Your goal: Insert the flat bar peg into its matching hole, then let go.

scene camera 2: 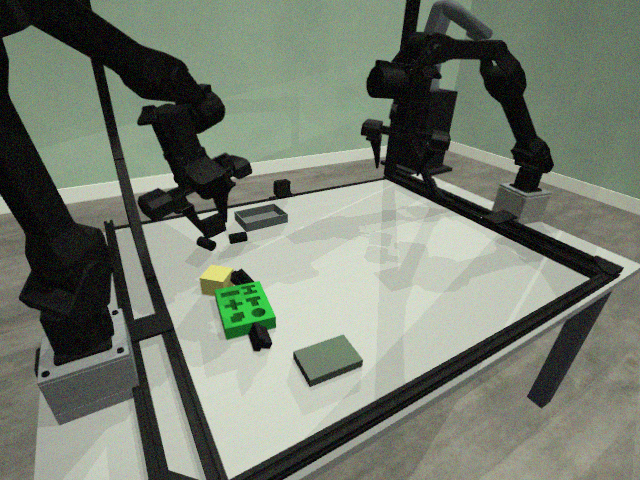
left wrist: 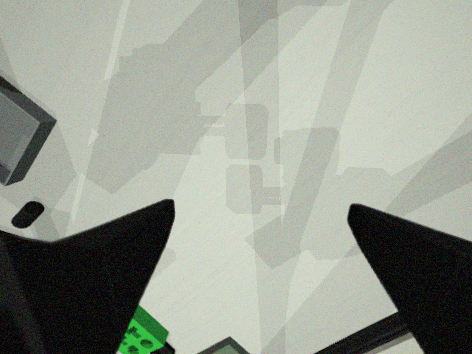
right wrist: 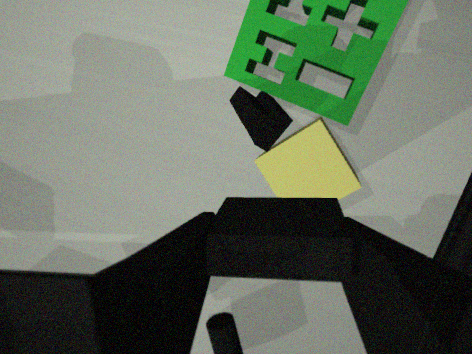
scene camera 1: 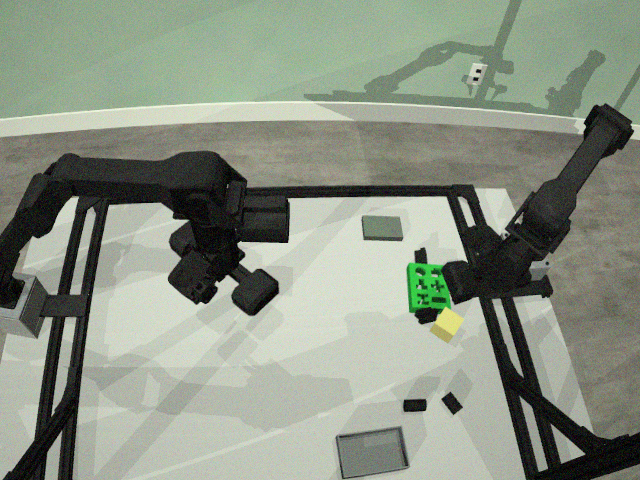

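Observation:
The flat bar peg (scene camera 2: 209, 226) (right wrist: 280, 217) is a black bar, held crosswise between the fingers of my right gripper (scene camera 2: 207, 221) (right wrist: 274, 227). In scene camera 1 the arm hides these fingers. The green board (scene camera 1: 427, 308) (scene camera 2: 237, 330) (right wrist: 320, 108) (left wrist: 156, 326) lies flat on the table; its straight slot (scene camera 1: 439, 299) (scene camera 2: 230, 293) (right wrist: 325, 79) is unfilled, at the corner nearest the yellow block. The held peg hangs above table height, beyond the yellow block from the board in the right wrist view. My left gripper (left wrist: 260, 209) is open and empty, high over the table.
The yellow block (scene camera 1: 448, 321) (scene camera 2: 216, 273) (right wrist: 310, 165) lies beside the board. Black pegs (scene camera 1: 426, 315) (scene camera 2: 260, 335) lie close to the board. Two more pegs (scene camera 1: 414, 405) (scene camera 1: 451, 403) lie near the grey tray (scene camera 1: 406, 449) (scene camera 2: 262, 222). A grey-green slab (scene camera 1: 382, 227) (scene camera 2: 328, 359) lies apart.

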